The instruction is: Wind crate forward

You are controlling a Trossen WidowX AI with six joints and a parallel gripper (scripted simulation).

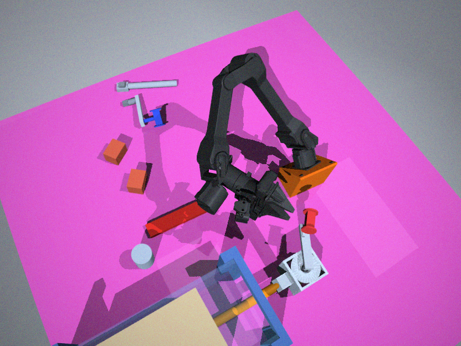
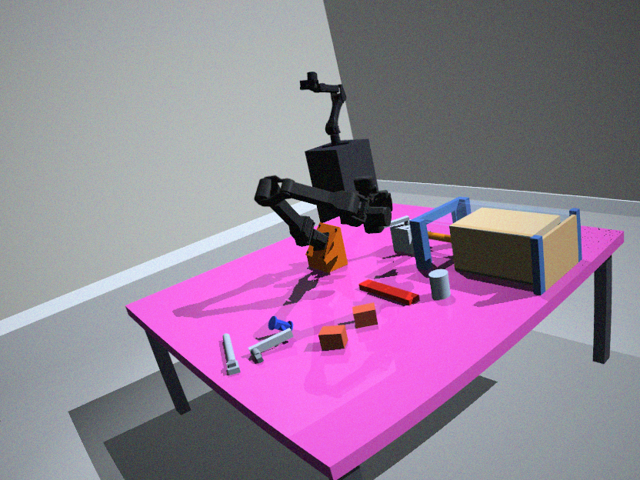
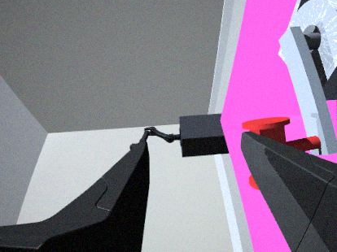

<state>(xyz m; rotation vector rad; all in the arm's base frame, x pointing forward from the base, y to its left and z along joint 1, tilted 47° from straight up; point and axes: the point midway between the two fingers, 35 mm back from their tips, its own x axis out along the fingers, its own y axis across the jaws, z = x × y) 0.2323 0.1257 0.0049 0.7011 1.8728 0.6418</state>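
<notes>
The winch handle is 110 mm below my gripper tip, 60 mm to the left of it and 30 mm behind it. Round my gripper tip: red knob (90 mm below, 60 mm behind, 30 mm to the left); then blue steel frame (160 mm ahead, 120 mm below, 100 mm to the left); then grey winch (200 mm below, 110 mm to the left, 10 mm behind).
</notes>
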